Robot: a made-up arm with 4 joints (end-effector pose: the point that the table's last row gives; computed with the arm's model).
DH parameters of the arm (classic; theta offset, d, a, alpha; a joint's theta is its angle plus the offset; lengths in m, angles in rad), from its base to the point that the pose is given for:
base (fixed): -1.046 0 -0.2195 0
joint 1: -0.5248 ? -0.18 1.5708
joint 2: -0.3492 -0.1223 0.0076 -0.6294
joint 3: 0 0.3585 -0.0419 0.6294
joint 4: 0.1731 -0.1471 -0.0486 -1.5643
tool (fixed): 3.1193 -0.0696 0 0
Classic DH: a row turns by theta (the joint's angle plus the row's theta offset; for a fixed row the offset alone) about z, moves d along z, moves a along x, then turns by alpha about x.
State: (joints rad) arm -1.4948 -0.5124 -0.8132 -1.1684
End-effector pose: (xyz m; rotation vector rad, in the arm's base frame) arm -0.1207 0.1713 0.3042 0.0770 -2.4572 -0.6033
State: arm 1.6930 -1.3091 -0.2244 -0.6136
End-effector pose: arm -0.0935 0.1864 0.1965 2.7691 0.3123 1.2866
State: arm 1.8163 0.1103 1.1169 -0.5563
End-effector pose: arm -0.3288 0.0361 0.1989 0.3732 0.0010 -2.2569
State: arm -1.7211 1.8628 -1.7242 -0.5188
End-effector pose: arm 0.2662 0.1202 0.2030 -0.7784 -0.2712 -0.7208
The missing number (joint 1, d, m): 0.12
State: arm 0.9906 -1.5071 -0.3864 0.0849
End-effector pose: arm -0.1299 0.1969 0.1251 2.2244 -0.3601 1.4624
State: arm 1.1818 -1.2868 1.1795 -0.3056
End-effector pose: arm -0.2539 0.1547 0.1800 -0.9454 0.8747 -2.7453
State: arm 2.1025 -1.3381 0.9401 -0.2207
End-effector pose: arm -0.1595 0.0768 0.1851 -1.2221 0.1749 -1.9878
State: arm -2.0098 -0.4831 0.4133 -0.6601
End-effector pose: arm 0.0616 0.1651 0.2982 -0.2505 -0.9468 -0.1786
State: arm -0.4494 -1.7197 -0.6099 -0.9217
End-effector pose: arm -0.1216 0.1326 0.0520 1.9510 -2.4015 -0.5219
